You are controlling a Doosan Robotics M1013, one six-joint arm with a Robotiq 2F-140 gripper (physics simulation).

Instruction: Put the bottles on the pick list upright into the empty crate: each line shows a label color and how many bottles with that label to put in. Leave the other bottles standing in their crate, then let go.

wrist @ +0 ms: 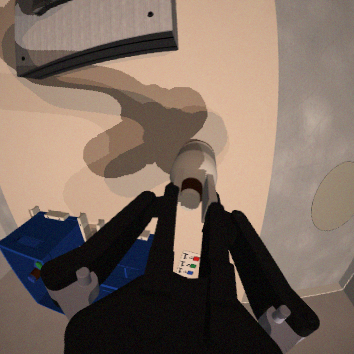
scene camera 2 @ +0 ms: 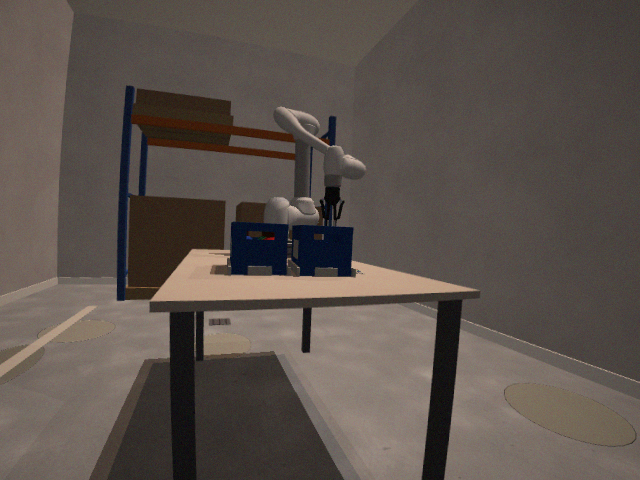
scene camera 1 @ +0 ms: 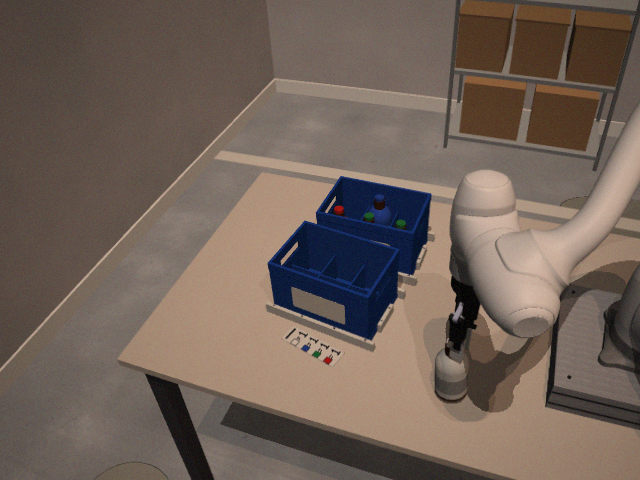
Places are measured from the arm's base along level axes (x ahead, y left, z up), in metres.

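Where they show: gripper, between the fingertips: (wrist: 192, 180) (scene camera 1: 459, 352).
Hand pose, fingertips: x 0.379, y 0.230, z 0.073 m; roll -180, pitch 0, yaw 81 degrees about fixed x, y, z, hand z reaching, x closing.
Note:
After its pixels a point has its place.
My gripper (scene camera 1: 453, 349) @(y 0.230, x 0.379, z 0.073 m) (scene camera 2: 331, 222) @(y 0.230, x 0.379, z 0.073 m) (wrist: 192, 180) @(y 0.230, x 0.379, z 0.073 m) is shut on the neck of a white bottle (scene camera 1: 451, 376) @(y 0.264, x 0.381, z 0.029 m) (wrist: 196, 162) @(y 0.233, x 0.362, z 0.051 m) with a dark neck band and pale cap. The bottle is upright, low over or on the table; contact is unclear. In scene camera 2 the crate hides it. The empty crate (scene camera 1: 356, 312) @(y 0.175, x 0.639, z 0.033 m) (scene camera 2: 330, 255) @(y 0.084, x 0.877, z -0.004 m) (wrist: 134, 262) @(y 0.117, x 0.606, z 0.028 m) has dividers and no bottle visible inside. The other crate (scene camera 1: 407, 254) @(y -0.078, x 0.599, z 0.022 m) (scene camera 2: 258, 258) @(y -0.163, x 0.864, z -0.021 m) (wrist: 55, 242) @(y -0.088, x 0.588, z 0.037 m) holds a red-capped bottle (scene camera 1: 338, 210) @(y -0.109, x 0.812, z 0.087 m), green-capped bottles (scene camera 1: 369, 217) @(y -0.112, x 0.722, z 0.086 m) (scene camera 1: 401, 224) @(y -0.118, x 0.632, z 0.084 m) and a blue bottle (scene camera 1: 381, 212) @(y -0.193, x 0.717, z 0.046 m). The pick list (scene camera 1: 312, 346) @(y 0.233, x 0.736, z -0.076 m) (wrist: 187, 265) @(y 0.236, x 0.717, z -0.075 m) shows white, blue, green and red; its counts are too small to read.
Pale locating strips (scene camera 1: 320, 326) @(y 0.182, x 0.737, z -0.054 m) edge the crates on the table (scene camera 1: 217, 330) @(y 0.283, x 0.988, z -0.077 m) (scene camera 2: 310, 290) @(y -0.043, x 1.132, z -0.077 m). The robot's base plate (scene camera 1: 594, 341) @(y 0.022, x 0.103, z 0.001 m) (wrist: 100, 30) @(y 0.068, x 0.160, z 0.003 m) is right of the bottle in scene camera 1. The table's front edge runs below the bottle there. Shelving with boxes stands beyond the table.

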